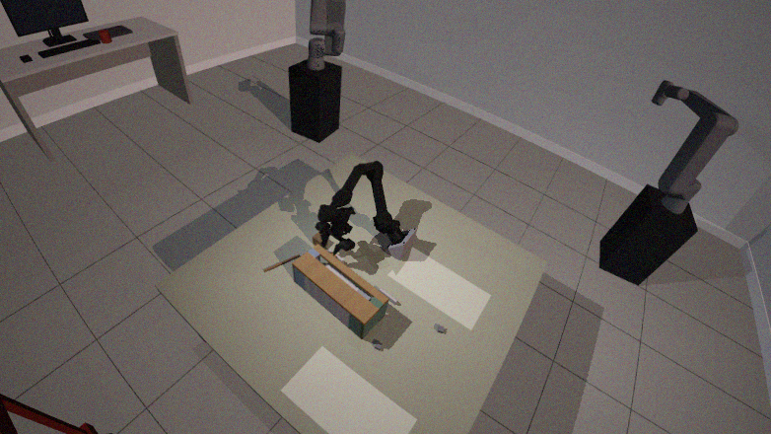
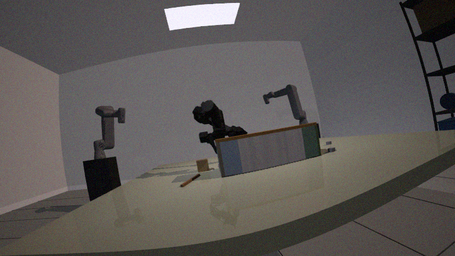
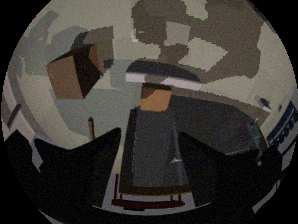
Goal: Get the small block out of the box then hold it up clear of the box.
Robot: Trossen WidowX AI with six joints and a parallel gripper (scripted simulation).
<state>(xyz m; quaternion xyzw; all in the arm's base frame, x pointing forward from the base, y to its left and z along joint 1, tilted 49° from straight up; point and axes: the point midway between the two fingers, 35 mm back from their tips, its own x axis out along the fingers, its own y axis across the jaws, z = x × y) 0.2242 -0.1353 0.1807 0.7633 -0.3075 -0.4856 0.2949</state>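
The brown block is 5 cm below my gripper tip, 1 cm to the left of it and 1 cm behind it. Round my gripper tip: long box (14 cm to the left, 10 cm ahead, 1 cm below); then thin wooden stick (16 cm to the right, 13 cm ahead, 7 cm below).
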